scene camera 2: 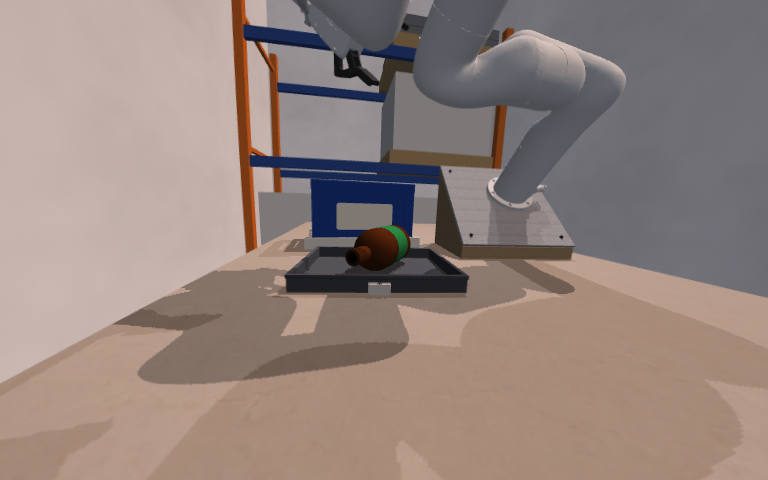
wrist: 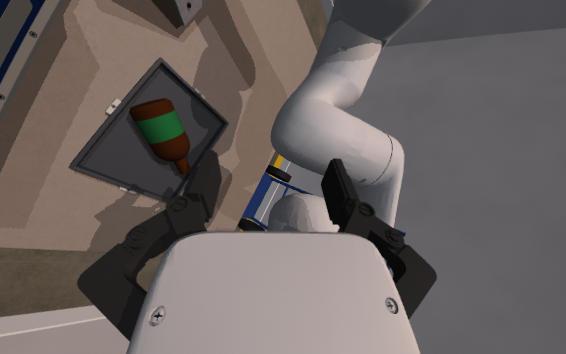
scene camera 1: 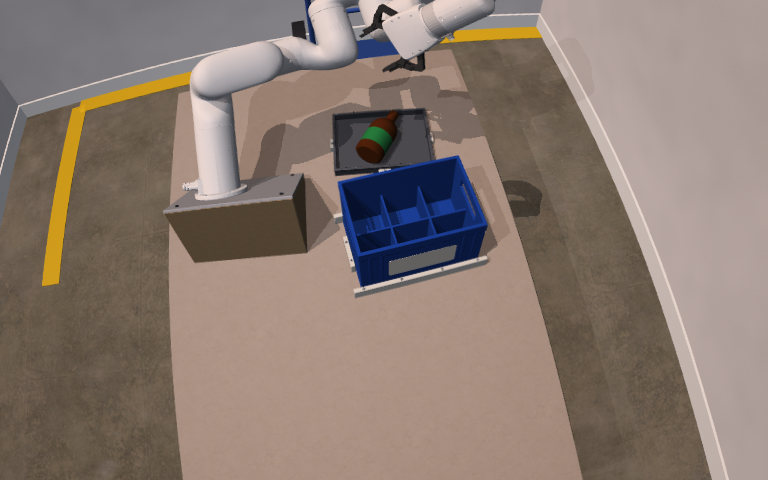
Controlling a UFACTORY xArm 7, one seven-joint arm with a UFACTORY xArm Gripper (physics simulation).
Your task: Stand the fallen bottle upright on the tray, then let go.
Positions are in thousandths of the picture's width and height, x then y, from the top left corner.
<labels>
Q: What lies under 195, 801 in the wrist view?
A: The gripper.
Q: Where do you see a dark grey tray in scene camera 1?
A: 537, 303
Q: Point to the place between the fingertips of the gripper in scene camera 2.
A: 507, 120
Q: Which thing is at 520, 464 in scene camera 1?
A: A blue divided crate.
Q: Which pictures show the dark grey tray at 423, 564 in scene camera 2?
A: Scene camera 2, the wrist view and scene camera 1: all of them.
</labels>
